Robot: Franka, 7 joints.
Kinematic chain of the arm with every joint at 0, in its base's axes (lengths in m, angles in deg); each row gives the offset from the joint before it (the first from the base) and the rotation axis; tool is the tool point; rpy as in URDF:
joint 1: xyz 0 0 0.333 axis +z
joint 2: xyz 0 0 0 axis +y
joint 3: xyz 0 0 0.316 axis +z
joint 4: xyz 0.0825 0 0 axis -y
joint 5: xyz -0.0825 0 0.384 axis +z
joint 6: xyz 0 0 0 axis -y
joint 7: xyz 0.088 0 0 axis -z
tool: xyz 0 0 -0.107 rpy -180 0 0
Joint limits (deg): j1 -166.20..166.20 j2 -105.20..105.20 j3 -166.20..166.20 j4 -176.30..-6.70 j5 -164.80..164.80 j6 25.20..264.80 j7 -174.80..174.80
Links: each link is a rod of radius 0.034 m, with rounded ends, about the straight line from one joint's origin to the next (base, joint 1, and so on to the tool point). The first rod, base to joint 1, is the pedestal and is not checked.
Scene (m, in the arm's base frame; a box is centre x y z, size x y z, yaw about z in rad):
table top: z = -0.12
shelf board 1: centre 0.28 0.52 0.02 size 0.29 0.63 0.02 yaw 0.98
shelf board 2: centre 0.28 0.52 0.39 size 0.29 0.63 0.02 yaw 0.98
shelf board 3: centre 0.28 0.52 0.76 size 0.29 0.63 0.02 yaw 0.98
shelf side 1: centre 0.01 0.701 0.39 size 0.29 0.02 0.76 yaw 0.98
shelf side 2: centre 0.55 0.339 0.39 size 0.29 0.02 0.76 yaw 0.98
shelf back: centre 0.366 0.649 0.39 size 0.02 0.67 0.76 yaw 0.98
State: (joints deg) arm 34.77 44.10 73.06 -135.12 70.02 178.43 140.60
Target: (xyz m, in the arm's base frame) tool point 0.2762 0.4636 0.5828
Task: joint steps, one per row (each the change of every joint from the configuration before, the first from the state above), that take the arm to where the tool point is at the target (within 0.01 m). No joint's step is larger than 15 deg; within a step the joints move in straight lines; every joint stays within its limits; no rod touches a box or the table.
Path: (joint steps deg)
1: 13.53 -13.34 -8.44 -7.90 -9.02 14.78 -1.62
2: 13.53 -13.33 -8.43 -7.90 -9.01 14.78 -1.61
3: 13.52 -13.34 -8.44 -7.91 -9.02 14.78 -1.62
4: 13.53 -13.34 -8.44 -7.90 -9.02 14.77 -1.61
5: -14.20 0.82 2.43 9.86 7.40 -7.79 1.29
6: -14.19 0.83 2.43 9.86 7.41 -7.80 1.29
7: -14.20 0.82 2.42 9.86 7.40 -7.80 1.30
8: -14.20 0.82 2.43 9.86 7.41 -7.80 1.29
9: -14.20 0.82 2.42 9.86 7.40 -7.79 1.29

